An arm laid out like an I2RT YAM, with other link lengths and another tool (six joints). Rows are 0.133 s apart.
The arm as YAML. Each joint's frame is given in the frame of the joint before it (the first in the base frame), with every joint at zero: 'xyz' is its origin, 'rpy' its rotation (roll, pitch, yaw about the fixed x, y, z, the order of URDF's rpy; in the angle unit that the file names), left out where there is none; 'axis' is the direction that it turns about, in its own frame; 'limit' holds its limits. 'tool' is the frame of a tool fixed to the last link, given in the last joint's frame.
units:
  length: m
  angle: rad
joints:
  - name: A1
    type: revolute
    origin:
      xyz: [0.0, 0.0, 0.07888]
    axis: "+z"
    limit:
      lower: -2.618
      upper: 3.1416
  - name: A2
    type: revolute
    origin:
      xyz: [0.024, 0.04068, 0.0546]
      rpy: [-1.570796, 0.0, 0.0]
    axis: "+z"
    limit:
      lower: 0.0
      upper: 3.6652
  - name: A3
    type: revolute
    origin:
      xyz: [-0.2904, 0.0, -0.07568]
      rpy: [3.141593, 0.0, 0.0]
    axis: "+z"
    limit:
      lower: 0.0
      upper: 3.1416
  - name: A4
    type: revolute
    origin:
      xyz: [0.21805, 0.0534, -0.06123]
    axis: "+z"
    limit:
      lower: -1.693
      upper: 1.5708
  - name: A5
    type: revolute
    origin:
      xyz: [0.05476, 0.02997, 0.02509]
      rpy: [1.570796, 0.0, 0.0]
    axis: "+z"
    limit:
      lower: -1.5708
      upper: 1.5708
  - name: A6
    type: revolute
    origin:
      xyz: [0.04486, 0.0, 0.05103]
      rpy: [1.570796, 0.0, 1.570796]
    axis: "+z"
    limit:
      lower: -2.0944
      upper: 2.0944
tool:
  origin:
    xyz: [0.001, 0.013, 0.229]
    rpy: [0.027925, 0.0, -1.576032]
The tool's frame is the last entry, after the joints.
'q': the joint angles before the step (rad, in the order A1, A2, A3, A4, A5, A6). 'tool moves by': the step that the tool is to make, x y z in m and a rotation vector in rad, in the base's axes. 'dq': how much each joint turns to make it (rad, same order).
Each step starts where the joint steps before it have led.
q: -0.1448 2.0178 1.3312 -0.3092 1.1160 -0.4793
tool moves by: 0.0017 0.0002 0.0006 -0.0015 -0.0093 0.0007
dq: 0.0012 0.0001 0.0000 0.0090 0.0004 0.0007
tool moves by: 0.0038 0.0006 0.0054 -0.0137 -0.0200 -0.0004
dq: 0.0061 -0.0009 0.0047 0.0176 0.0125 -0.0016
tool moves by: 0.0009 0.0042 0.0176 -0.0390 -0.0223 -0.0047
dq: 0.0214 -0.0172 0.0054 0.0035 0.0444 0.0010
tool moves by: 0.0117 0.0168 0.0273 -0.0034 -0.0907 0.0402
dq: 0.0421 -0.0681 0.0028 0.0085 -0.0029 0.0122
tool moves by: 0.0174 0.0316 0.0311 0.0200 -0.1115 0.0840
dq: 0.0711 -0.0923 0.0001 0.0016 -0.0265 0.0181
